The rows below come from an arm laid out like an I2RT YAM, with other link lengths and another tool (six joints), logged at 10 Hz.
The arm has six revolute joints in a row. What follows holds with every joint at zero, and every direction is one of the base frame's. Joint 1 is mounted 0.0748 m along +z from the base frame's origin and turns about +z. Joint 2 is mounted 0.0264 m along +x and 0.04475 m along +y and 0.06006 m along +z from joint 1 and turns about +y. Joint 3 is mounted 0.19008 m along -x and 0.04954 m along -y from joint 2 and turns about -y. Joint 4 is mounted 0.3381 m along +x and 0.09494 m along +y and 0.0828 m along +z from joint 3 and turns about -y. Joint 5 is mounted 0.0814 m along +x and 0.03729 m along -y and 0.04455 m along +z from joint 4 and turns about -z. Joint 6 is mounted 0.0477 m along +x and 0.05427 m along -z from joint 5 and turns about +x. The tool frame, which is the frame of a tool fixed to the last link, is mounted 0.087 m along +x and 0.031 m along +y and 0.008 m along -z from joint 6; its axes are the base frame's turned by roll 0.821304, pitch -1.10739 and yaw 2.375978 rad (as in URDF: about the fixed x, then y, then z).
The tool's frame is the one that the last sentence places.
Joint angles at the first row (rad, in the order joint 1, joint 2, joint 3, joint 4, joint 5, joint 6):
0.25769 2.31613 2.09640 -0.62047 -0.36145 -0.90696
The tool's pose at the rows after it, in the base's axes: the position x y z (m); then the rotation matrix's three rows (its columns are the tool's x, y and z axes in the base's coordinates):
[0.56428 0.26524 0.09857], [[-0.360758 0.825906 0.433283], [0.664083 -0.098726 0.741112], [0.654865 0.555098 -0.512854]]
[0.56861 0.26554 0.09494], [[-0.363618 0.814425 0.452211], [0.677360 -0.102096 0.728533], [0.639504 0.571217 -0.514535]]
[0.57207 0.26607 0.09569], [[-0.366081 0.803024 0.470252], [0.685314 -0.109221 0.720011], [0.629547 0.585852 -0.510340]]
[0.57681 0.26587 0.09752], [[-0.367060 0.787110 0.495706], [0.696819 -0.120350 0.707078], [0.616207 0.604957 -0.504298]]
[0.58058 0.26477 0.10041], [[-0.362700 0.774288 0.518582], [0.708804 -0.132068 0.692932], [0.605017 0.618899 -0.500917]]
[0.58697 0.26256 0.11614], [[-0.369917 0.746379 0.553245], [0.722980 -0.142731 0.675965], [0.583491 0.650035 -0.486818]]
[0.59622 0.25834 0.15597], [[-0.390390 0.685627 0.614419], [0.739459 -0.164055 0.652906], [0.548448 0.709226 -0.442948]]
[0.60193 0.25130 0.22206], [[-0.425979 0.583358 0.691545], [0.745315 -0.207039 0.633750], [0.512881 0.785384 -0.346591]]
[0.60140 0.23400 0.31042], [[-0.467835 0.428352 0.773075], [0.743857 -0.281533 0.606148], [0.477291 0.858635 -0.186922]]
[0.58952 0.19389 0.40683], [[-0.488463 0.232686 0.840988], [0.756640 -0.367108 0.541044], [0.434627 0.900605 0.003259]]
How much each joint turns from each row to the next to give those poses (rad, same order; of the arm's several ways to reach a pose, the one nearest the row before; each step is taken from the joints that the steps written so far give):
0.00419 0.01255 -0.00004 0.02099 0.02022 0.00382
0.00344 0.00884 0.00008 0.02287 0.02403 0.00038
0.00266 0.00109 -0.00008 0.01796 0.01755 0.00457
0.00229 0.00001 0.00002 0.02211 0.02441 0.00649
0.00115 -0.00113 0.00307 0.01181 0.02366 0.00725
-0.00001 -0.00879 0.02286 0.00346 0.03013 0.00038
-0.00152 -0.03164 0.04390 0.00151 0.04311 0.00038
-0.00572 -0.07517 0.03429 0.01947 0.03738 0.00992
-0.02098 -0.10831 0.02487 0.04918 0.02900 0.02480
-0.05379 -0.13659 0.00300 0.06182 0.02784 0.02937

